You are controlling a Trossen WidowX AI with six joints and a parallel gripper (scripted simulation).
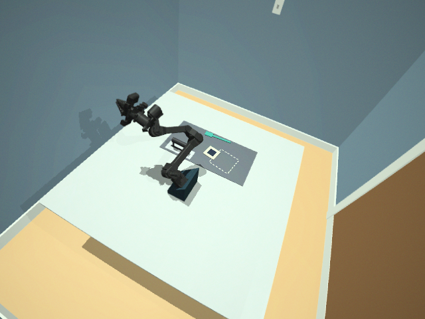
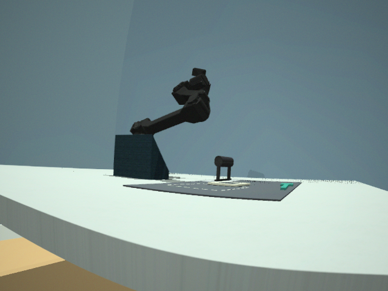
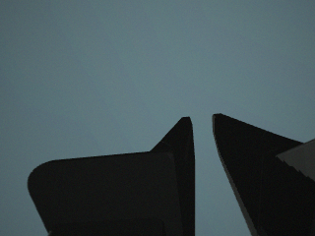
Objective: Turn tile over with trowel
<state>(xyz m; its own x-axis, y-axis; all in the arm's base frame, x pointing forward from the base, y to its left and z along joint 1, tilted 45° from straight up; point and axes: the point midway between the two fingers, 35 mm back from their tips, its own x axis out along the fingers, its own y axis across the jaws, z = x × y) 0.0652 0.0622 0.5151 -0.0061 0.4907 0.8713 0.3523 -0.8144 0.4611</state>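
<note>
Now: the dark grey mat 36 cm ahead of my gripper tip, 41 cm to the right of it and 45 cm below it. The rest, counted from my gripper tip: teal trowel 50 cm ahead, 37 cm to the right, 43 cm below; then cream tile 34 cm ahead, 43 cm to the right, 43 cm below.
</note>
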